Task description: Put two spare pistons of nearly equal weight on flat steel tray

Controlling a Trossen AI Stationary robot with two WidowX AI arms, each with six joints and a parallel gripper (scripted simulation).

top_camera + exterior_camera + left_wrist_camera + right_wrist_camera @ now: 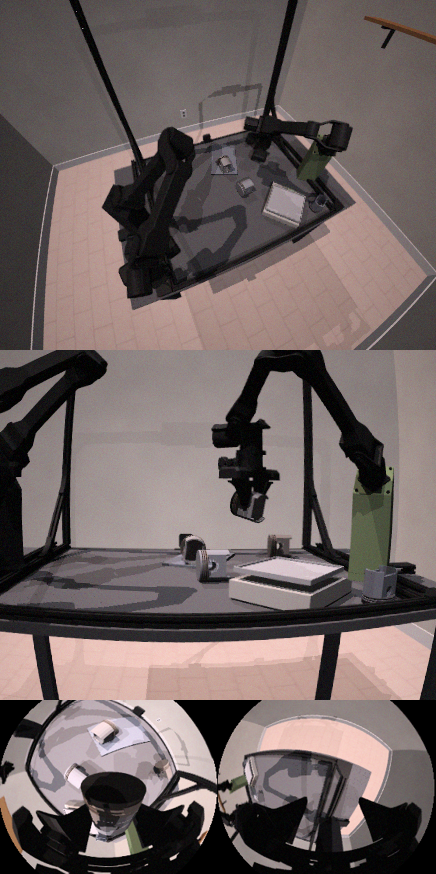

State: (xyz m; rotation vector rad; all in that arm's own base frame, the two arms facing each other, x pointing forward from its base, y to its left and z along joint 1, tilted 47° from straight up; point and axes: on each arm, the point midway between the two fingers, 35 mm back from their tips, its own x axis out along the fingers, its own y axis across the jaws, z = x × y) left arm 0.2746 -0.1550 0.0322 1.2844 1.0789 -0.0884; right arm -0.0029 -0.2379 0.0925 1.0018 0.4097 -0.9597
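Now: left hand 19 cm above the flat grey steel tray, 18 cm past it and 12 cm to the left of it. Also, from my left hand: piston: 23 cm behind, 16 cm below, 12 cm to the left; then white scale pan: 23 cm ahead, 15 cm below, 5 cm to the left.
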